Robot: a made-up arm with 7 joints.
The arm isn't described. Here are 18 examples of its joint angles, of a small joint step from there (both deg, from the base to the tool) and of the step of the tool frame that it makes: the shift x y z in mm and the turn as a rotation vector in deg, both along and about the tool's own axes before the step.
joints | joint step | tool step
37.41 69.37 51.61 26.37 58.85 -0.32 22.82 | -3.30 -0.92 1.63 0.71 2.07 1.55 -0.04 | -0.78 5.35 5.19 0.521 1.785 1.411
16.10 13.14 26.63 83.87 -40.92 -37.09 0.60 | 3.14 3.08 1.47 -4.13 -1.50 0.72 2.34 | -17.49 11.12 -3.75 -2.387 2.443 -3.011
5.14 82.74 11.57 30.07 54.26 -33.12 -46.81 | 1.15 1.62 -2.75 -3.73 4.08 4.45 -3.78 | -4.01 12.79 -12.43 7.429 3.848 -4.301
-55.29 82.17 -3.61 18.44 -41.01 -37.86 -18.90 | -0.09 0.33 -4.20 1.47 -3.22 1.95 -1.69 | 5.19 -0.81 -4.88 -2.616 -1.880 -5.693
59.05 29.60 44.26 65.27 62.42 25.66 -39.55 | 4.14 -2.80 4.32 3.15 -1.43 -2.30 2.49 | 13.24 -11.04 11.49 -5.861 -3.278 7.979
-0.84 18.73 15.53 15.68 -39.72 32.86 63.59 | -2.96 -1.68 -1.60 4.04 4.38 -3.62 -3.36 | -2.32 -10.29 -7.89 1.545 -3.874 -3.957
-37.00 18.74 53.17 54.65 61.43 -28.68 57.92 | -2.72 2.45 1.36 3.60 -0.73 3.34 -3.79 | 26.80 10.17 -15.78 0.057 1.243 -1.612
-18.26 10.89 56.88 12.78 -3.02 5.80 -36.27 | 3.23 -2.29 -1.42 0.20 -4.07 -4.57 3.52 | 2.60 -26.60 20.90 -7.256 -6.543 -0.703
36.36 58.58 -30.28 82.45 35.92 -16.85 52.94 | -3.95 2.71 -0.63 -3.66 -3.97 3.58 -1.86 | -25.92 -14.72 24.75 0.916 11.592 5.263
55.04 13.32 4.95 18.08 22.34 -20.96 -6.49 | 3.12 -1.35 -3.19 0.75 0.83 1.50 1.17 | 15.27 -26.80 -7.68 -4.823 -1.028 0.318
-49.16 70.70 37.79 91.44 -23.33 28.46 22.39 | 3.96 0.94 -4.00 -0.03 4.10 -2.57 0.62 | 9.40 -2.53 -1.25 -2.195 -5.255 1.911
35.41 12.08 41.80 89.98 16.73 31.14 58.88 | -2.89 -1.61 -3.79 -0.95 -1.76 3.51 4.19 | -25.37 -6.46 -9.35 -5.449 7.419 5.832
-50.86 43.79 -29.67 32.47 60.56 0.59 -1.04 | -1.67 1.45 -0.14 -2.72 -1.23 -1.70 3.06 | -11.16 25.83 6.50 0.747 0.656 -2.708
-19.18 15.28 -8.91 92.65 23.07 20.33 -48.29 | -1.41 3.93 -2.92 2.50 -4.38 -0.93 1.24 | -2.65 2.23 8.73 -1.899 -6.342 -5.656
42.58 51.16 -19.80 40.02 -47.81 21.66 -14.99 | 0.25 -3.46 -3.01 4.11 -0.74 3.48 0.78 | 41.68 6.32 14.19 0.681 -3.286 0.709
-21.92 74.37 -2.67 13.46 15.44 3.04 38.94 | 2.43 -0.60 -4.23 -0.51 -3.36 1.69 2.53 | 1.98 -5.94 -5.68 -3.163 4.627 -2.812
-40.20 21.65 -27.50 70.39 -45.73 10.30 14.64 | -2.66 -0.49 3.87 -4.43 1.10 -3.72 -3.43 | -26.96 -20.56 1.21 -0.137 1.591 3.534
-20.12 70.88 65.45 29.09 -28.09 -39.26 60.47 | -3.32 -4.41 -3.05 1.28 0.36 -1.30 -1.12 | -5.54 -28.16 -13.83 -5.519 0.211 -0.389
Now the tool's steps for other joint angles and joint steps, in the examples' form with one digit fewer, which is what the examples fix.
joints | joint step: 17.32 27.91 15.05 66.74 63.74 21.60 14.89 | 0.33 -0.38 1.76 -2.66 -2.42 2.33 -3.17
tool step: -0.1 13.2 2.5 6.33 2.04 0.49
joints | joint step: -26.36 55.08 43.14 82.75 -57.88 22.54 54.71 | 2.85 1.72 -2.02 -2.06 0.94 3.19 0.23
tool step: 3.2 5.9 -3.5 -0.16 1.20 3.25
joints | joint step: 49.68 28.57 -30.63 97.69 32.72 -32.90 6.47 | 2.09 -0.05 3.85 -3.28 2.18 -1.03 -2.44
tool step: 1.8 28.4 -5.1 6.94 -2.11 -2.18
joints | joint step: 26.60 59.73 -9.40 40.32 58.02 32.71 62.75 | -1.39 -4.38 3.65 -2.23 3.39 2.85 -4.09
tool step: -23.4 6.9 -10.2 0.45 -3.63 8.54
